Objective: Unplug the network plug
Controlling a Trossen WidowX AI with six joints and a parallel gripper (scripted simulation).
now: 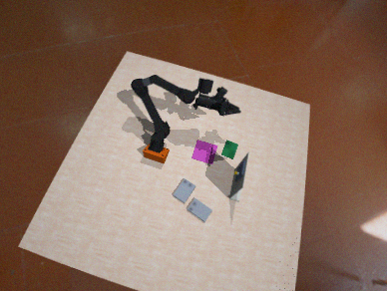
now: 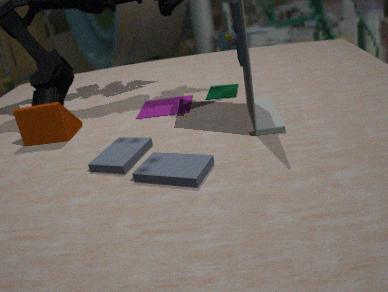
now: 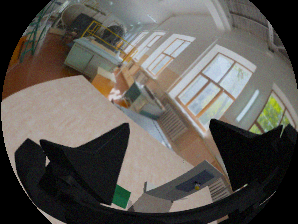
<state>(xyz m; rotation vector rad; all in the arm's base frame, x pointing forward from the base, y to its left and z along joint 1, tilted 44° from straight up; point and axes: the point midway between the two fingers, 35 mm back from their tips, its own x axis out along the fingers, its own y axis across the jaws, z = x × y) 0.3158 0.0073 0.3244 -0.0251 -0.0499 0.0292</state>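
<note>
Now: the plug 27 cm to the right of my gripper tip, 11 cm below it and 8 cm ahead of it. From my gripper tip the other things lie so: purple square: 28 cm below, 14 cm to the right, 10 cm behind; then panel: 26 cm to the right, 17 cm below, 10 cm ahead.
</note>
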